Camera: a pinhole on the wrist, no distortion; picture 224 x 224 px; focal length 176.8 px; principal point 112.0 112.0 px. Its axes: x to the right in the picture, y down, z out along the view. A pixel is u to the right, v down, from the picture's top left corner.
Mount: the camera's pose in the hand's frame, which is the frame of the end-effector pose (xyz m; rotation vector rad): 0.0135 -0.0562 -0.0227 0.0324 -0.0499 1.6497
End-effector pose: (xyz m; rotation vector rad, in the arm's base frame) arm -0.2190 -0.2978 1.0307 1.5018 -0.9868 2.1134
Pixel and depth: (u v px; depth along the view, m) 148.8 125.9 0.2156
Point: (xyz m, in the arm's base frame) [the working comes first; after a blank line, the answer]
In the camera's frame: 0.0449 0.0170 0.2156

-0.0698 -0.4202 1.0672
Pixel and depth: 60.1 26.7 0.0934
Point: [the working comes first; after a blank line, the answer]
In the camera's frame: -0.0274 -0.0451 0.0934

-0.1394 -0.2954 1.1271
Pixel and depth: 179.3 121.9 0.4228
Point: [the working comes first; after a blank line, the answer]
In the camera's frame: 0.1609 0.0237 0.4228

0.0118 -0.6430 1.0566
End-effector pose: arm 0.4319 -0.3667 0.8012 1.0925 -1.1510 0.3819
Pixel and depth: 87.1 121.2 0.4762
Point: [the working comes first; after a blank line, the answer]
In the camera's frame: -0.0671 0.0248 0.4762

0.2963 -0.8125 0.7171
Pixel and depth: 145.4 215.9 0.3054
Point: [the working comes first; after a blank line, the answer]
In the camera's frame: 0.0577 0.1795 0.3054

0.2295 -0.5725 0.6358
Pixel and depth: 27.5 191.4 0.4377
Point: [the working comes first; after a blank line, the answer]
In the camera's frame: -0.2092 0.1966 0.4377

0.3684 -0.8007 0.5029
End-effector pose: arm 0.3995 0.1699 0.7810 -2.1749 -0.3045 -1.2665
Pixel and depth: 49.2 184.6 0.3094
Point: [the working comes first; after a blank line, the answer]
In the camera's frame: -0.1099 0.1270 0.3094

0.4520 0.4997 0.6604
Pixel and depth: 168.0 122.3 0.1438
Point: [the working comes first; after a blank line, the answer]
In the camera's frame: 0.0455 0.0084 0.1438

0.4783 0.2587 0.7432
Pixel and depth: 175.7 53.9 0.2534
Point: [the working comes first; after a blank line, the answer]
In the camera's frame: 0.0913 -0.0833 0.2534

0.6261 0.2804 0.7576
